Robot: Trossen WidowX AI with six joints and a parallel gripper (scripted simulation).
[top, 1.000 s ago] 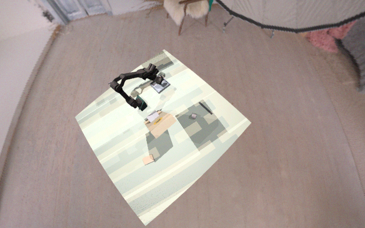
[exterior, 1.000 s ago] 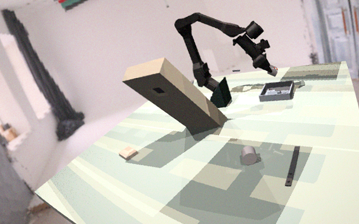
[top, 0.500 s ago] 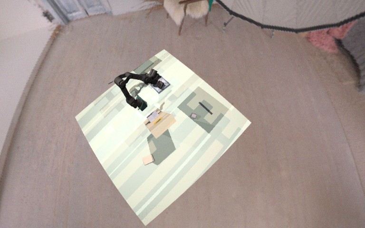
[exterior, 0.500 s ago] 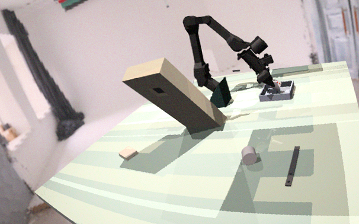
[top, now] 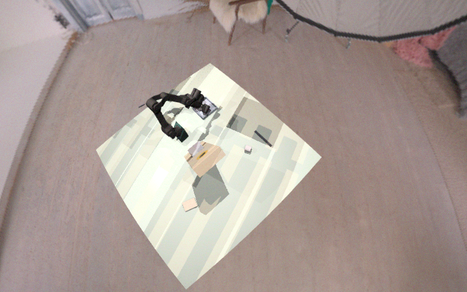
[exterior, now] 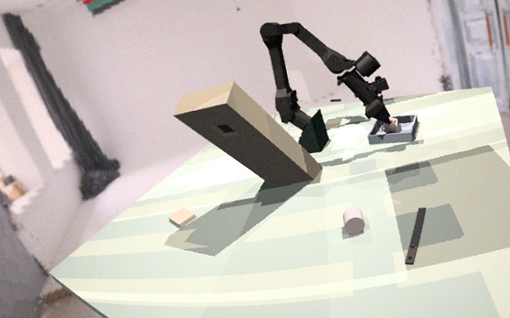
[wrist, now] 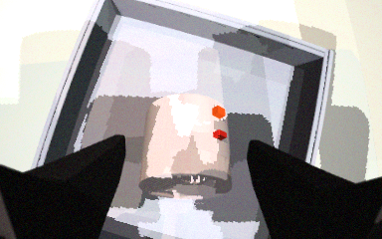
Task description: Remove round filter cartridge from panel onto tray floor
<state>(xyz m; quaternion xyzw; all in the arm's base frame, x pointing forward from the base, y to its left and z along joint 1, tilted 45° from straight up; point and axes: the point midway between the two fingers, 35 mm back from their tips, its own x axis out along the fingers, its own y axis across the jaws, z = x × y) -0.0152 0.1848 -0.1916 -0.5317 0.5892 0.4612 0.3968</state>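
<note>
The round filter cartridge is 10 mm below my gripper tip. The rest, counted from my gripper tip: small tan block 620 mm to the right, 410 mm ahead, 40 mm below; then grey tray 40 mm below, 10 mm to the left.
</note>
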